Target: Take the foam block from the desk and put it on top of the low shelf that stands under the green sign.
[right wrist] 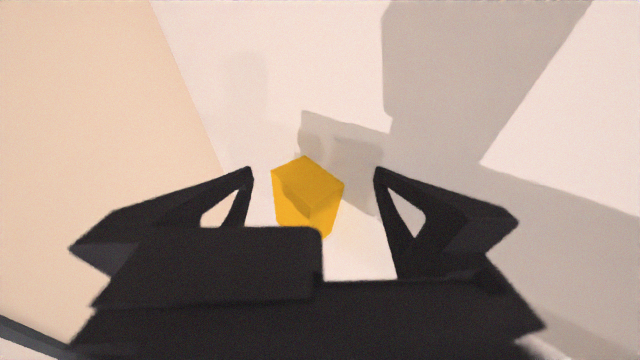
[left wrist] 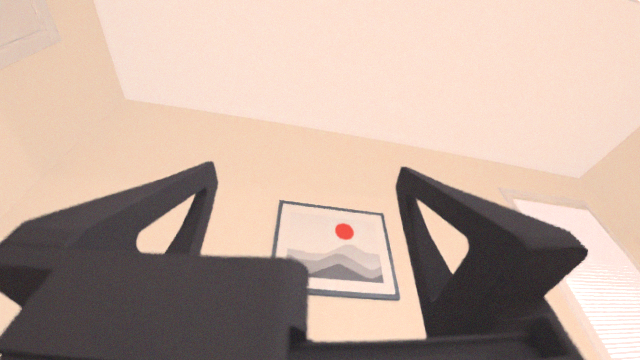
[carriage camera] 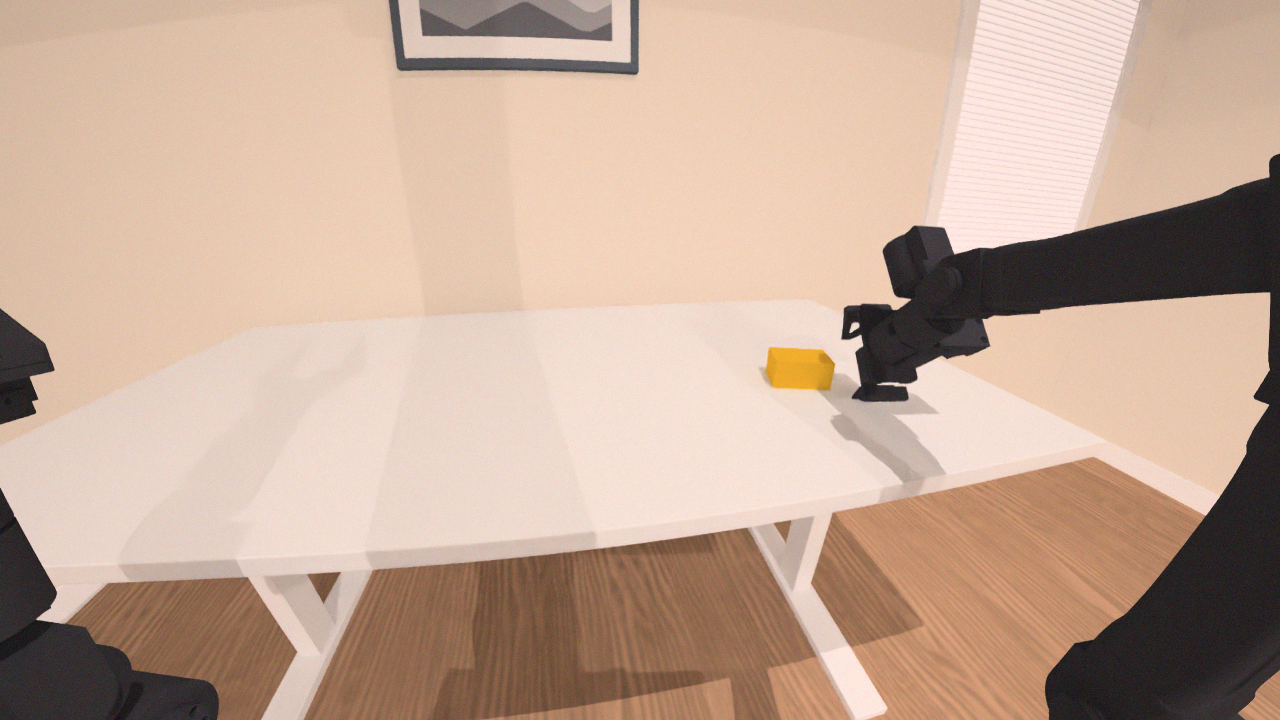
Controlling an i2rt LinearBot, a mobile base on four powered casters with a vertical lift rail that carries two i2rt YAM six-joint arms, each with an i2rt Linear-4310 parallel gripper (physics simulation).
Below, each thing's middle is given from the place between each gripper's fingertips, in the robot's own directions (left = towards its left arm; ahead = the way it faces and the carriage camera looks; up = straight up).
Scene:
Now: the yellow foam block (carriage camera: pixel 790 368) 3 cm ahead of my right hand, 7 cm to the left of it and 1 cm below it.
The yellow foam block is 45 cm ahead of my left hand, 61 cm to the right of it and 27 cm below it.

